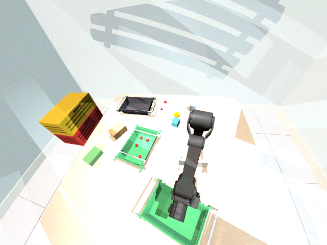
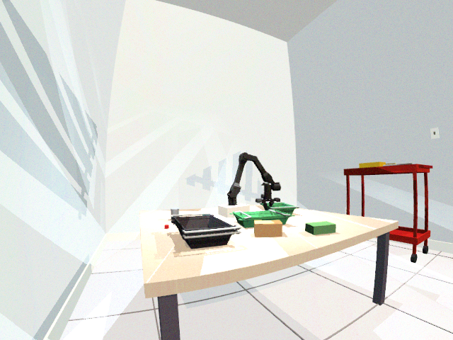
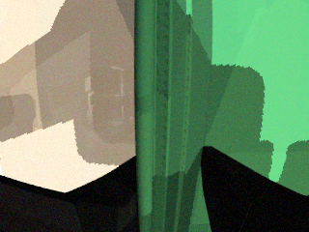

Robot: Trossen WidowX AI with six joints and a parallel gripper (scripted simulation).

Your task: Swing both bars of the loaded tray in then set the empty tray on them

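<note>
Right now the green tray is 40 mm ahead of my gripper tip, 70 mm to the left of it and 30 mm above it. Round my gripper tip: yellow piece (40 mm behind, 630 mm to the right); then green box (600 mm ahead, 270 mm to the right, 10 mm above); then cyan block (20 mm behind, 530 mm to the right, 10 mm above).
</note>
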